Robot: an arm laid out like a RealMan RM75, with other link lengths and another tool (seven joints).
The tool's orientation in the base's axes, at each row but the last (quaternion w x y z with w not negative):
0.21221 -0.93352 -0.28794 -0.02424
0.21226 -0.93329 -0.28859 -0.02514
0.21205 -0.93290 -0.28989 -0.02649
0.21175 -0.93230 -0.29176 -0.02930
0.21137 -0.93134 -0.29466 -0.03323
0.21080 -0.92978 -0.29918 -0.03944
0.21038 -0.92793 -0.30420 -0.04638
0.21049 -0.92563 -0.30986 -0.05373
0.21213 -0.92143 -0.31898 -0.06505
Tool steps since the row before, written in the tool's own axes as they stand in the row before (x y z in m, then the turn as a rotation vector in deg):
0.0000 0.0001 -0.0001 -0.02 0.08 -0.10
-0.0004 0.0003 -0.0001 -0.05 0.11 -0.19
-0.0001 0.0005 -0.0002 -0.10 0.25 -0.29
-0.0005 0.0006 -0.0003 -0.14 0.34 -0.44
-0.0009 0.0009 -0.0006 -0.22 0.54 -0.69
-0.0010 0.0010 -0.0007 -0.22 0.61 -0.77
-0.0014 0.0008 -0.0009 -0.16 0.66 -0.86
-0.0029 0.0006 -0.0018 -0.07 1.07 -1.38
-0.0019 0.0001 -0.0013 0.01 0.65 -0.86
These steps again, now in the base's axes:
0.0001 -0.0001 0.0001 0.03 -0.11 0.06
-0.0002 -0.0005 -0.0001 0.03 -0.19 0.12
0.0002 -0.0005 0.0000 0.08 -0.36 0.15
-0.0001 -0.0008 0.0000 0.10 -0.51 0.25
-0.0002 -0.0014 0.0000 0.17 -0.80 0.38
-0.0002 -0.0016 0.0001 0.21 -0.89 0.43
-0.0006 -0.0017 0.0002 0.29 -0.93 0.51
-0.0019 -0.0028 0.0007 0.62 -1.39 0.85
-0.0014 -0.0017 0.0007 0.42 -0.83 0.55

